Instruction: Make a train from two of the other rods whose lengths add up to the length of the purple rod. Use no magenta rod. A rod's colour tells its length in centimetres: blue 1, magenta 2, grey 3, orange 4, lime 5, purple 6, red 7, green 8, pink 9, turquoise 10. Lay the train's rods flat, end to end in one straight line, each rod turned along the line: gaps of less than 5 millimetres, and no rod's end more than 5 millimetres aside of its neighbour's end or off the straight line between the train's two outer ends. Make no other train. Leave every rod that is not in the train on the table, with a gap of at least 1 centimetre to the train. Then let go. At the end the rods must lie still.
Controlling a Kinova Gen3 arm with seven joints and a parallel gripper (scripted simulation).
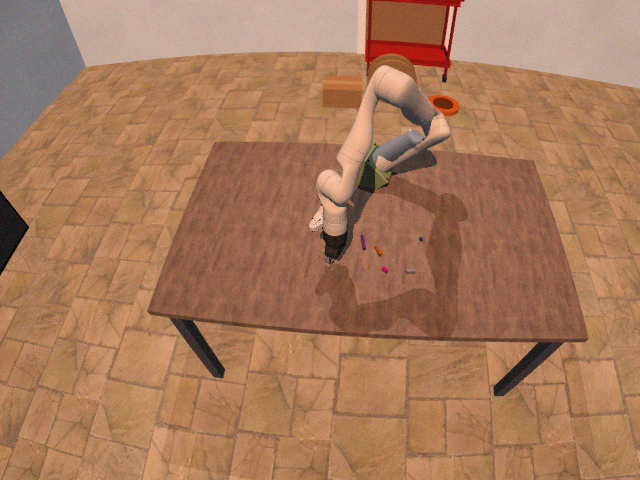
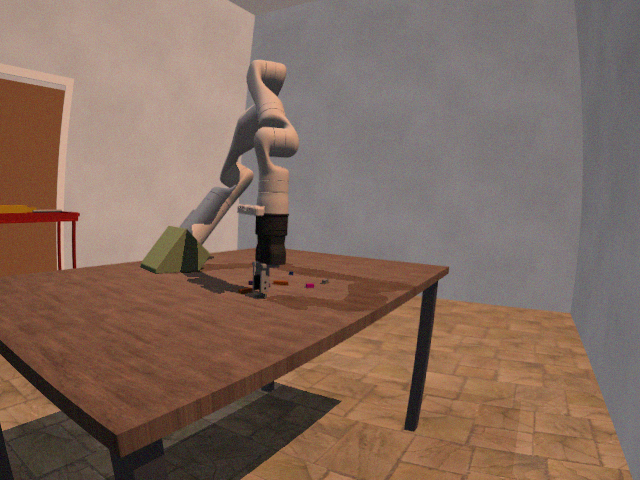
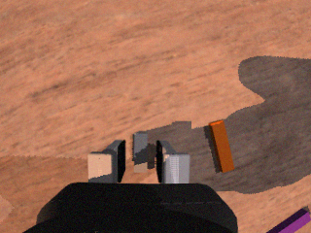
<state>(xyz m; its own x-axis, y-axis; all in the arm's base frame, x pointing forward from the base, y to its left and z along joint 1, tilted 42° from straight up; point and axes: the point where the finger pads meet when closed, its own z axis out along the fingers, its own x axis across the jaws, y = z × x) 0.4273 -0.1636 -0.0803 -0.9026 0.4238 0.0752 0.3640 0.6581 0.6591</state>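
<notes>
Right now the orange rod is 6 cm behind my hand, 2 cm to the left of it and 3 cm below it. Round my hand: magenta rod 3 cm ahead, 19 cm to the left, 3 cm below; purple rod 9 cm behind, 12 cm to the left, 3 cm below; blue rod 11 cm behind, 33 cm to the left, 3 cm below.
</notes>
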